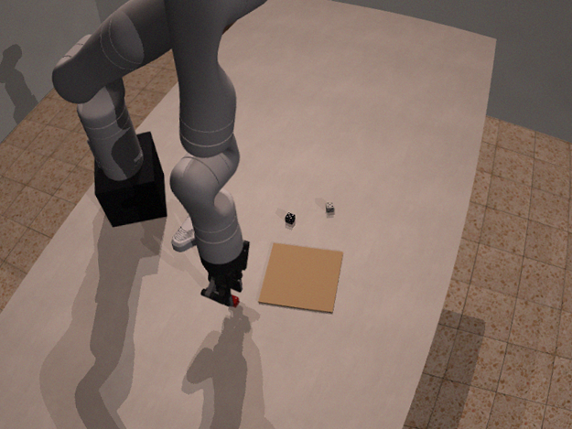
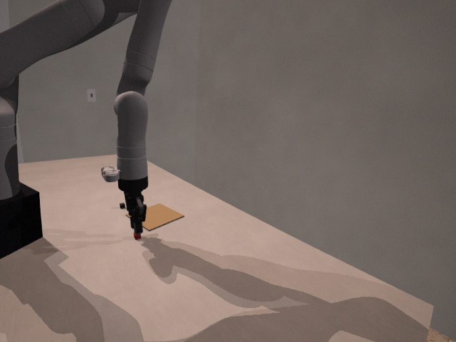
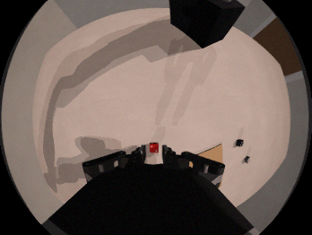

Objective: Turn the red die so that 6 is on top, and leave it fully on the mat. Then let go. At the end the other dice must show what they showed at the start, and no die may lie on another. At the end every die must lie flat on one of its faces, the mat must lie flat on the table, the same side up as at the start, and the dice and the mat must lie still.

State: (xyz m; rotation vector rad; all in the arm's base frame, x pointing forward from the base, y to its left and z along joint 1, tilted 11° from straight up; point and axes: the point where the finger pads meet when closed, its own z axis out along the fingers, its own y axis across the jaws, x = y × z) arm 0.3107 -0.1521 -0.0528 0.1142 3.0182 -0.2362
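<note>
Now: the red die 30 mm below my hand. The rest, counted from my hand: black die: 30 mm ahead, 220 mm to the left, 30 mm below; grey die: 100 mm ahead, 280 mm to the left, 30 mm below; tan mat: 100 mm ahead, 100 mm to the left, 40 mm below.
</note>
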